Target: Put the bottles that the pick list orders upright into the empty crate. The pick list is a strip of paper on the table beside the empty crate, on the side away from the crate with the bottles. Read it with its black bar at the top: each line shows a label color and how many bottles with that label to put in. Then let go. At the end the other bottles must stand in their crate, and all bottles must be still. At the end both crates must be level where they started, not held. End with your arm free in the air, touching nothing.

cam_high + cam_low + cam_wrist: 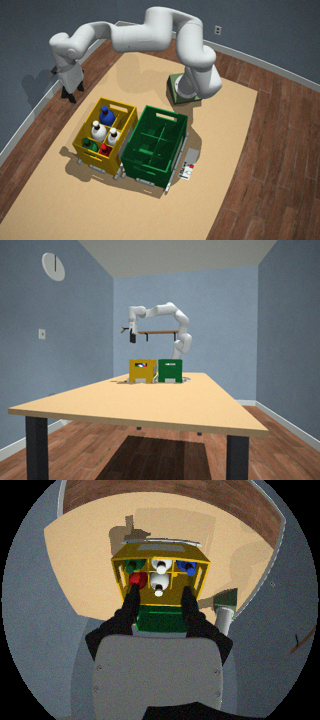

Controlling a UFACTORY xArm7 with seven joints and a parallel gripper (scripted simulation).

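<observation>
Now: hand 250 mm above the yellow crate, 100 mm to the right of it and 30 mm past it. Round my hand: green-labelled bottle 250 mm below, 80 mm to the left, 70 mm ahead; then red-labelled bottle 250 mm below, 160 mm to the left, 40 mm ahead; then blue bottle 250 mm below, 100 mm behind, 20 mm to the left.
</observation>
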